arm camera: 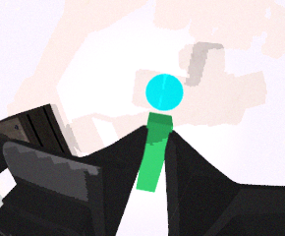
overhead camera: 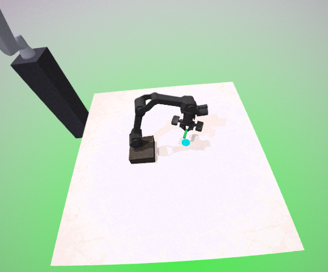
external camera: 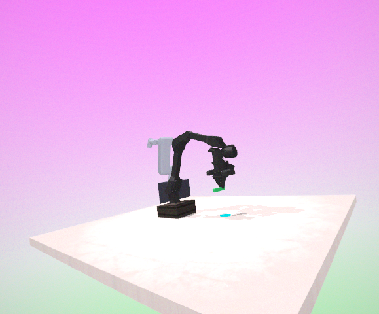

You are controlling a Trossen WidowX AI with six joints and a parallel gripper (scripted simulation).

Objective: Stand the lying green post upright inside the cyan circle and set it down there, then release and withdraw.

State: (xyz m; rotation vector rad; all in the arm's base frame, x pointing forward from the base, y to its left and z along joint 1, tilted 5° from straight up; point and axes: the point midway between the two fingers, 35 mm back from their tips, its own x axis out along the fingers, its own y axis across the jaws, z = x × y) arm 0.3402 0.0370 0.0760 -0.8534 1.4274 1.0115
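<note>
The cyan circle lies 14 cm below my gripper tip. Round my gripper tip: green post 2 cm to the right, 1 cm behind.
</note>
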